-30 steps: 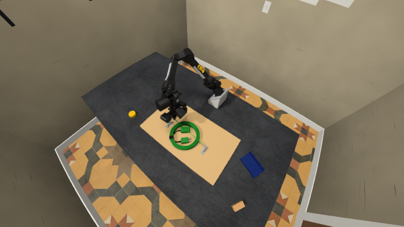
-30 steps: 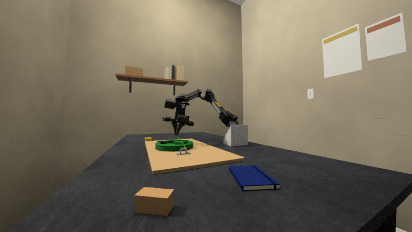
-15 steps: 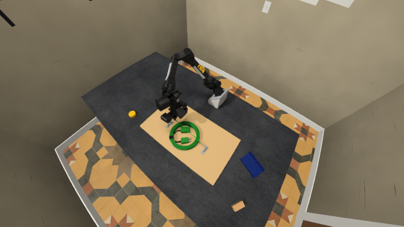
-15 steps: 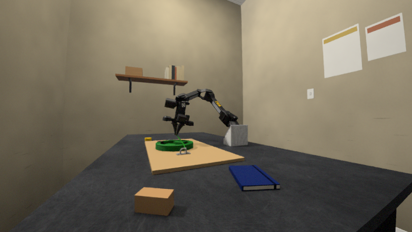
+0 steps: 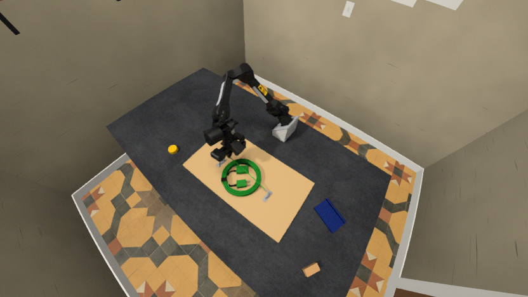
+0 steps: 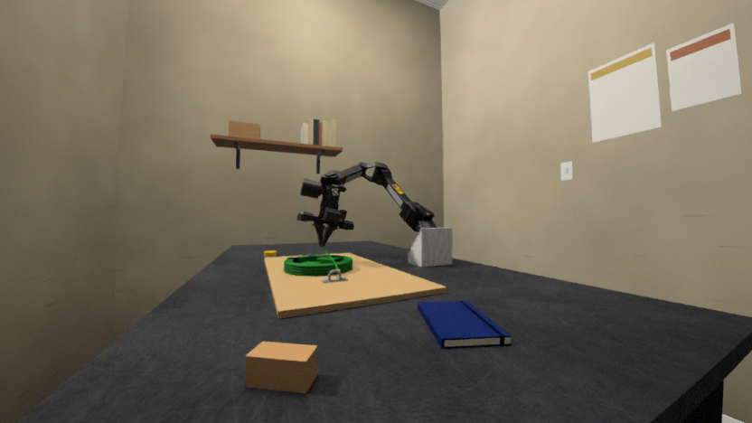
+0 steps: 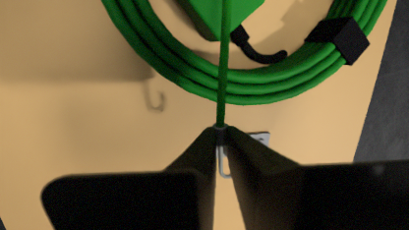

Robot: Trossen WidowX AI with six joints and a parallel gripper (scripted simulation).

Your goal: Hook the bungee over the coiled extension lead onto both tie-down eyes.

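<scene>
Right now the extension lead is 4 cm ahead of my hand, 11 cm to the left of it and 7 cm below it. The rest, counted from my hand: tan block (17 cm ahead, 60 cm to the left, 8 cm below); yellow puck (16 cm ahead, 32 cm to the right, 9 cm below).
</scene>
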